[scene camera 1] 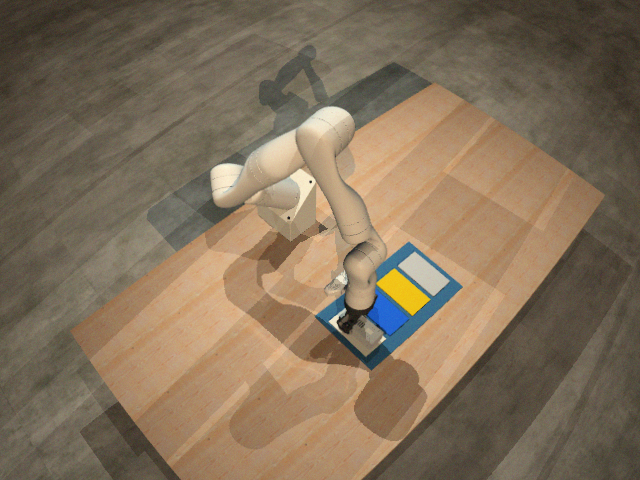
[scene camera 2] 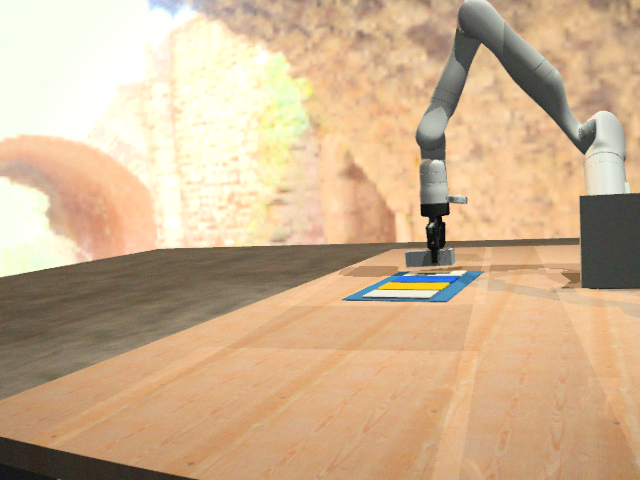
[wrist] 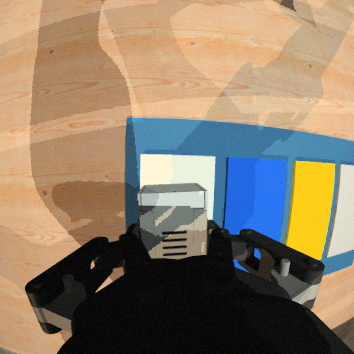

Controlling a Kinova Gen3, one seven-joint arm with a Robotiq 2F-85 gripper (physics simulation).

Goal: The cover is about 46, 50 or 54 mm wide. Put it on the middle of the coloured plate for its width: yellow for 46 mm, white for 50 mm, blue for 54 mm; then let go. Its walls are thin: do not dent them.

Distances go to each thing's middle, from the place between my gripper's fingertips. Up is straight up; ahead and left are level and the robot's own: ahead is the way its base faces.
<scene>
Right now my hand is 1 cm short of the white plate [wrist: 154, 168], 1 cm to the right of it and 3 cm above it. From my hand the other things lie so: cover [scene camera 2: 414, 258]: 2 cm ahead, 2 cm above; blue mat [wrist: 143, 135]: 3 cm ahead, 15 cm to the left, 3 cm below; blue plate [scene camera 1: 389, 318]: 2 cm ahead, 10 cm to the left, 3 cm below.
</scene>
